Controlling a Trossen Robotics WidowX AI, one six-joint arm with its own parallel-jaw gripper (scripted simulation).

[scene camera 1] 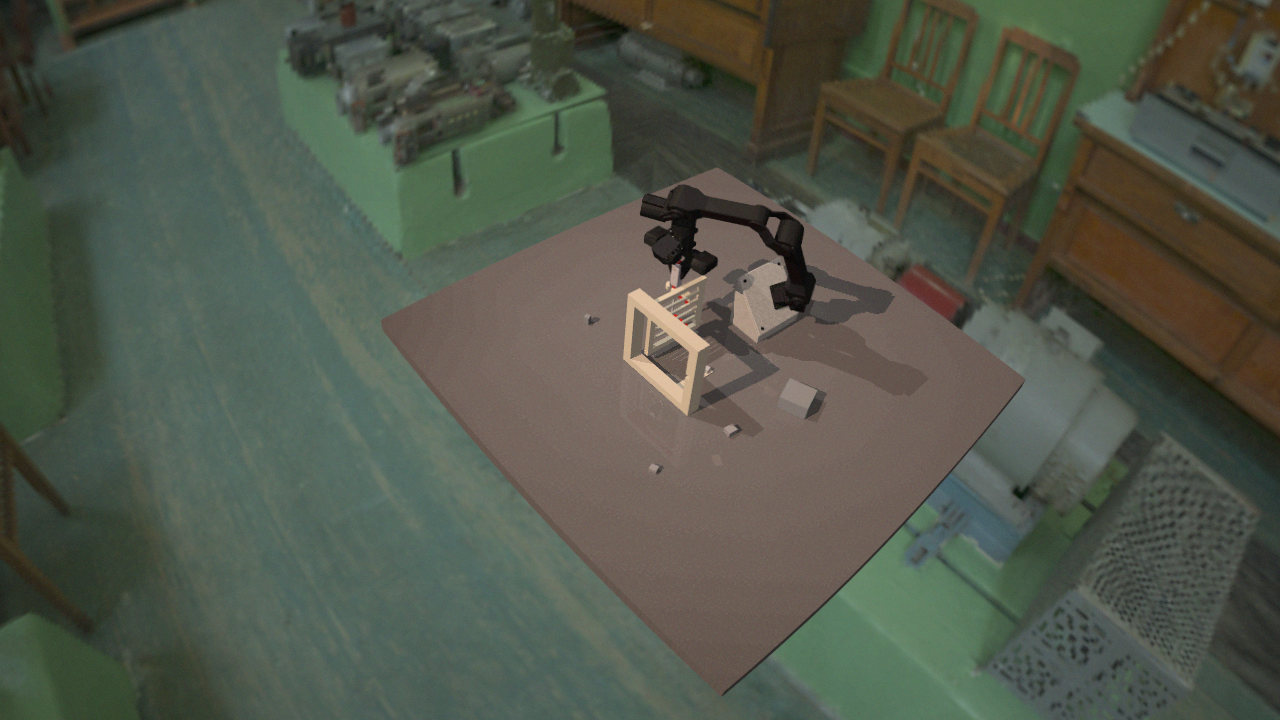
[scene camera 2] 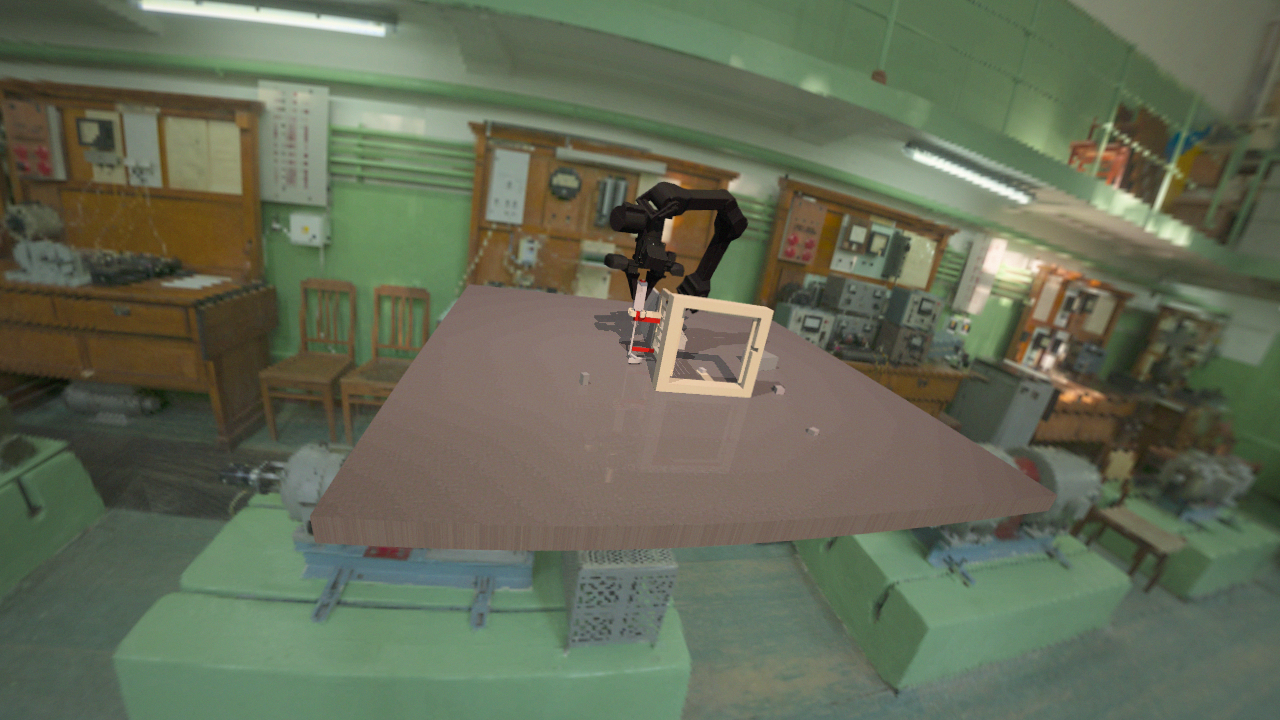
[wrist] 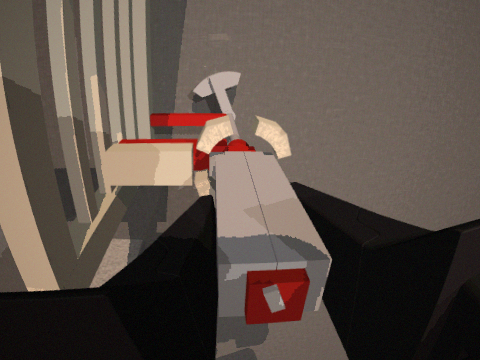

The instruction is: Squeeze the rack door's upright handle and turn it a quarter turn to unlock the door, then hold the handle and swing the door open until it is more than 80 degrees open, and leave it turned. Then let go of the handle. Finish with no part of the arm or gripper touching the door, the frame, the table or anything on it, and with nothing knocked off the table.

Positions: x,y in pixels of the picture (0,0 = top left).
Scene:
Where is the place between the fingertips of the gripper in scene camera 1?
677,276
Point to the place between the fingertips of the gripper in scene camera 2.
638,300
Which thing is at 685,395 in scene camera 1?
A rack.

